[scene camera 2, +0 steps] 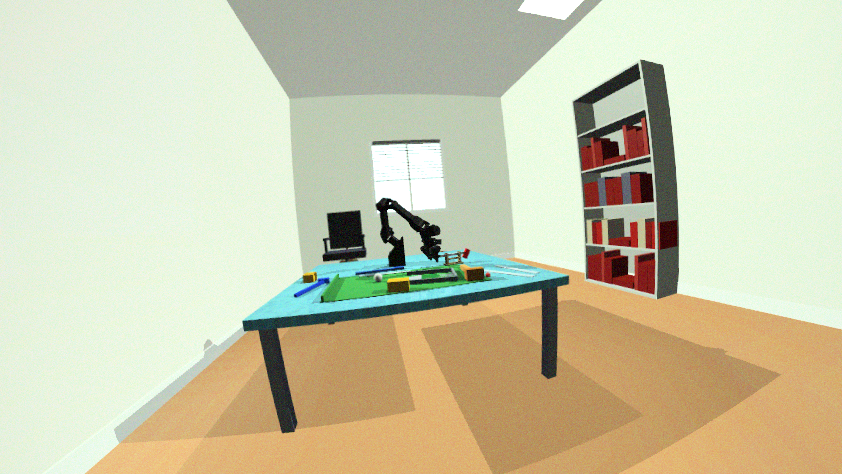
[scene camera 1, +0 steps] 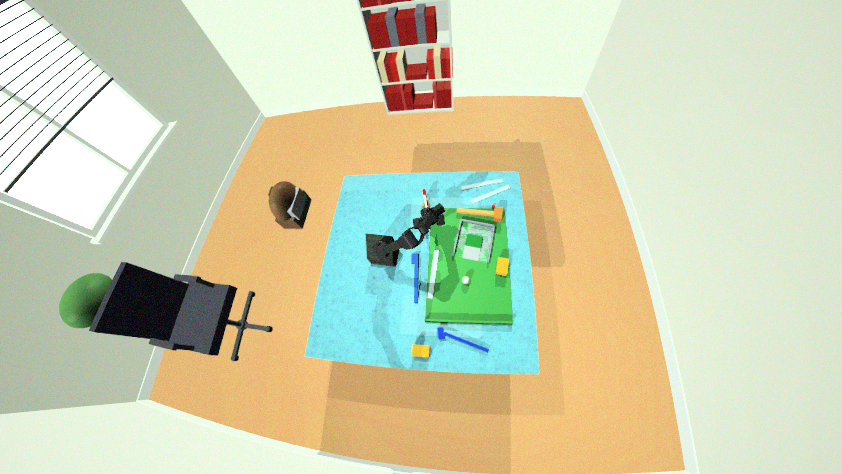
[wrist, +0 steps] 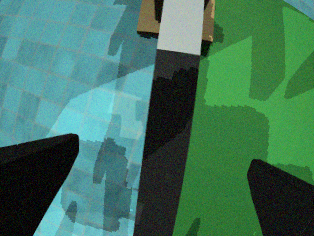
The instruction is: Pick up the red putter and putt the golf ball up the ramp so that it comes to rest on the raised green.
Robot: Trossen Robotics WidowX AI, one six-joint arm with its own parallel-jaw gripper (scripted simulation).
Scene:
One and the same spot on a green mat: point(scene camera 2: 353, 287) is point(scene camera 1: 477, 302).

